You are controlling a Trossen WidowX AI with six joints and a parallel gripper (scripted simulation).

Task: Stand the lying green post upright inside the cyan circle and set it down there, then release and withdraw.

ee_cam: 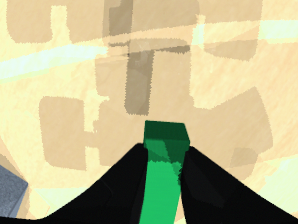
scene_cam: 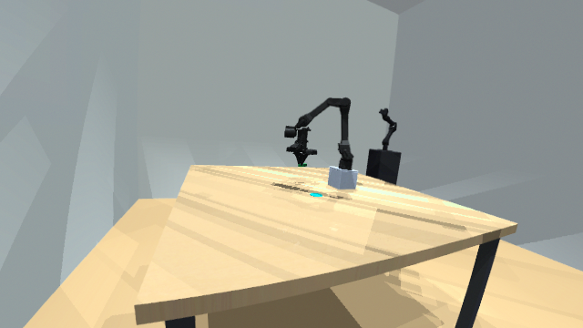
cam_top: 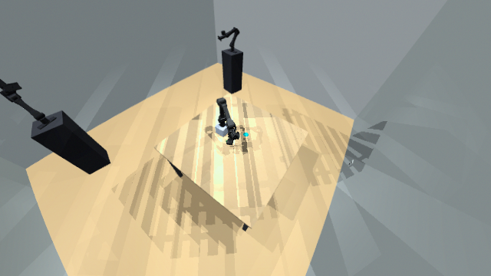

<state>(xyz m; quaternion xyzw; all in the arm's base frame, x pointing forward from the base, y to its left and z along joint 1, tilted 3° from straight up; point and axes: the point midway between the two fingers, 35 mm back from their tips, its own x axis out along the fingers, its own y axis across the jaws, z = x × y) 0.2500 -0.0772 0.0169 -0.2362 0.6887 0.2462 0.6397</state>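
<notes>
Right now my gripper tip is 3 cm past the cyan circle, 25 cm to the right of it and 10 cm above it. Also, from my gripper tip: green post (2 cm behind, 1 cm to the right).
</notes>
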